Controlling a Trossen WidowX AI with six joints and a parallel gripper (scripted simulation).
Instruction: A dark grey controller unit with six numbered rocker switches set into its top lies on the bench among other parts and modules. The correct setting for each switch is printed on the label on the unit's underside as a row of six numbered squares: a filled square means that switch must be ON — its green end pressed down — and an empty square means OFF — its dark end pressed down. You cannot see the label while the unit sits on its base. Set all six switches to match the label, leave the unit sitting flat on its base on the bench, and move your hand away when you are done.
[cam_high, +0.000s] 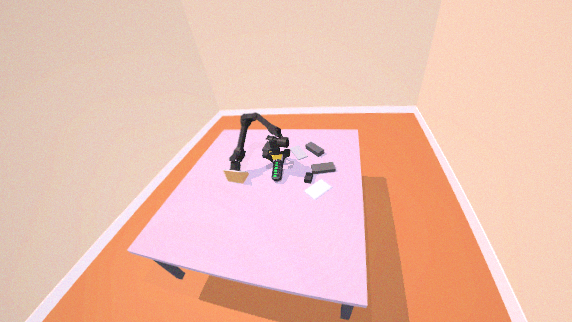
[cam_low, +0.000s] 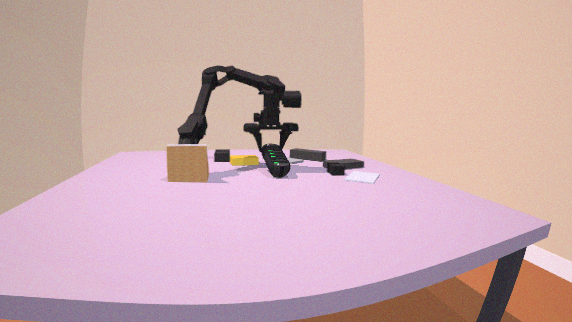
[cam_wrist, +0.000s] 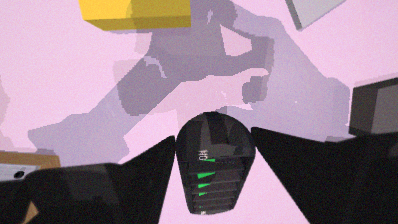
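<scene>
Now: the yellow block 6 cm behind my gripper tip, 15 cm to the left of it and 5 cm below it. The rest, counted from my gripper tip: grey plate: 12 cm ahead, 19 cm to the left, 6 cm below; small dark cube: 21 cm ahead, 10 cm to the right, 5 cm below; flat dark module: 30 cm ahead, 5 cm below.
</scene>
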